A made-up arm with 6 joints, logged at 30 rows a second.
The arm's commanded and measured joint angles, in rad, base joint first. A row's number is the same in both.
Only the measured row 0 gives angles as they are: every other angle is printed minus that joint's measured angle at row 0.
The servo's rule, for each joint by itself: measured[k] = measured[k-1] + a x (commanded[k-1-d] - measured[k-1]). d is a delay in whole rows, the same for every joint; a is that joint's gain. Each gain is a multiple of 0.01, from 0.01 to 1. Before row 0 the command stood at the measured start. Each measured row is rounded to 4 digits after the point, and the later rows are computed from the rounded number. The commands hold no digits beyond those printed.
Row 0, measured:
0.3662, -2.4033, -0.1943, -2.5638, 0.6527, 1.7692
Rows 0 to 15, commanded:
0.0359, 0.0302, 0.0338, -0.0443, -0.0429, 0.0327
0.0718, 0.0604, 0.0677, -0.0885, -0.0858, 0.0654
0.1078, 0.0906, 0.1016, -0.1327, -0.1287, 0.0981
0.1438, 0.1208, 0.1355, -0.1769, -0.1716, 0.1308
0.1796, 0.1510, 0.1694, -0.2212, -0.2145, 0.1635
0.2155, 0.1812, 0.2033, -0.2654, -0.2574, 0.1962
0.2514, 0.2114, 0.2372, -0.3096, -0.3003, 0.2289
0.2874, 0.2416, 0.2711, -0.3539, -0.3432, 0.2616
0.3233, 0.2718, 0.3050, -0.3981, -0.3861, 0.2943
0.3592, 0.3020, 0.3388, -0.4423, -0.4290, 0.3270
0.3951, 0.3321, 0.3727, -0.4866, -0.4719, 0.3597
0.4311, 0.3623, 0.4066, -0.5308, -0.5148, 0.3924
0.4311, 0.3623, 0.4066, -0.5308, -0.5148, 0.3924
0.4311, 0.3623, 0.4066, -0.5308, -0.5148, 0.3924
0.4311, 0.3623, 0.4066, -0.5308, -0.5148, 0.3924
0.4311, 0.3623, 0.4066, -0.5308, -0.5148, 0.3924
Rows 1 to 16, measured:
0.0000, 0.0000, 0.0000, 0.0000, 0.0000, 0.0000
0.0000, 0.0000, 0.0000, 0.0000, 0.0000, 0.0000
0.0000, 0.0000, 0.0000, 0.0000, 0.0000, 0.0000
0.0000, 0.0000, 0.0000, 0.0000, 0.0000, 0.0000
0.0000, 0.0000, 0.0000, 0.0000, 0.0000, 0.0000
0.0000, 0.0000, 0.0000, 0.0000, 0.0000, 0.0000
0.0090, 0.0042, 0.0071, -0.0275, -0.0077, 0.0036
0.0247, 0.0121, 0.0198, -0.0653, -0.0218, 0.0104
0.0455, 0.0231, 0.0370, -0.1071, -0.0410, 0.0200
0.0701, 0.0368, 0.0577, -0.1504, -0.0645, 0.0322
0.0975, 0.0528, 0.0812, -0.1943, -0.0915, 0.0466
0.1270, 0.0708, 0.1068, -0.2384, -0.1214, 0.0631
0.1581, 0.0905, 0.1342, -0.2825, -0.1536, 0.0813
0.1904, 0.1117, 0.1629, -0.3268, -0.1877, 0.1011
0.2236, 0.1341, 0.1927, -0.3710, -0.2234, 0.1224
0.2575, 0.1576, 0.2234, -0.4152, -0.2604, 0.1449
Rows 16 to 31, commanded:
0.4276, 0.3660, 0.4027, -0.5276, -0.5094, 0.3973
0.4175, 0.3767, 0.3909, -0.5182, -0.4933, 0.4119
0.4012, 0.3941, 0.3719, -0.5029, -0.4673, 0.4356
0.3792, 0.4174, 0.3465, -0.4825, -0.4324, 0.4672
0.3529, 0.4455, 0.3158, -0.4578, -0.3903, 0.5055
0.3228, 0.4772, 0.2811, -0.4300, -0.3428, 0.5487
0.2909, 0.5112, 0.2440, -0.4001, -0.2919, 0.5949
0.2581, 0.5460, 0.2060, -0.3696, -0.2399, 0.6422
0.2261, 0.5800, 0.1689, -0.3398, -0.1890, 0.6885
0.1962, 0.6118, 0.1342, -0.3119, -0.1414, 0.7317
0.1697, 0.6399, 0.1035, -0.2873, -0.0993, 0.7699
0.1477, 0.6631, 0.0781, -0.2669, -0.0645, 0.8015
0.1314, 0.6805, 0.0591, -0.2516, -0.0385, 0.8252
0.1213, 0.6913, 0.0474, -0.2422, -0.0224, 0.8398
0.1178, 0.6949, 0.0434, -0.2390, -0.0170, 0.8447
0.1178, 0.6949, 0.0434, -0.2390, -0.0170, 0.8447
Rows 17 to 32, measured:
0.2919, 0.1820, 0.2548, -0.4595, -0.2985, 0.1685
0.3267, 0.2072, 0.2867, -0.5037, -0.3374, 0.1931
0.3528, 0.2289, 0.3119, -0.5205, -0.3693, 0.2150
0.3724, 0.2476, 0.3318, -0.5269, -0.3955, 0.2345
0.3871, 0.2637, 0.3475, -0.5293, -0.4170, 0.2519
0.3981, 0.2775, 0.3599, -0.5302, -0.4346, 0.2674
0.4055, 0.2899, 0.3689, -0.5286, -0.4481, 0.2817
0.4085, 0.3021, 0.3735, -0.5222, -0.4562, 0.2960
0.4067, 0.3150, 0.3732, -0.5102, -0.4582, 0.3114
0.3998, 0.3293, 0.3676, -0.4930, -0.4536, 0.3285
0.3881, 0.3456, 0.3567, -0.4712, -0.4422, 0.3480
0.3718, 0.3640, 0.3408, -0.4457, -0.4243, 0.3701
0.3516, 0.3846, 0.3205, -0.4174, -0.4005, 0.3948
0.3282, 0.4072, 0.2965, -0.3878, -0.3716, 0.4220
0.3027, 0.4314, 0.2697, -0.3580, -0.3387, 0.4513
0.2761, 0.4567, 0.2412, -0.3294, -0.3032, 0.4821

